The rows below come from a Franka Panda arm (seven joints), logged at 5 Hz.
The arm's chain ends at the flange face. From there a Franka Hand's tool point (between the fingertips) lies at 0.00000 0.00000 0.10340 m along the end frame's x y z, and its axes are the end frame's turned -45 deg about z.
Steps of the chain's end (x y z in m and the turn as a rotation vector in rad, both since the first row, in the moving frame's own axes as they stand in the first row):
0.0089, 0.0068, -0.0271, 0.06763, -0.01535, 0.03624
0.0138, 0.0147, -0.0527, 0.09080, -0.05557, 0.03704
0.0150, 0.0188, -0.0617, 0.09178, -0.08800, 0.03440
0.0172, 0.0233, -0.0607, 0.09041, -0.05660, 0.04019
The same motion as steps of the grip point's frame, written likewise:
0.0054, 0.0051, -0.0273, 0.05868, 0.03697, 0.03624
0.0021, 0.0095, -0.0533, 0.10350, 0.02491, 0.03704
-0.0022, 0.0108, -0.0625, 0.12712, 0.00267, 0.03440
-0.0016, 0.0180, -0.0613, 0.10395, 0.02391, 0.04019

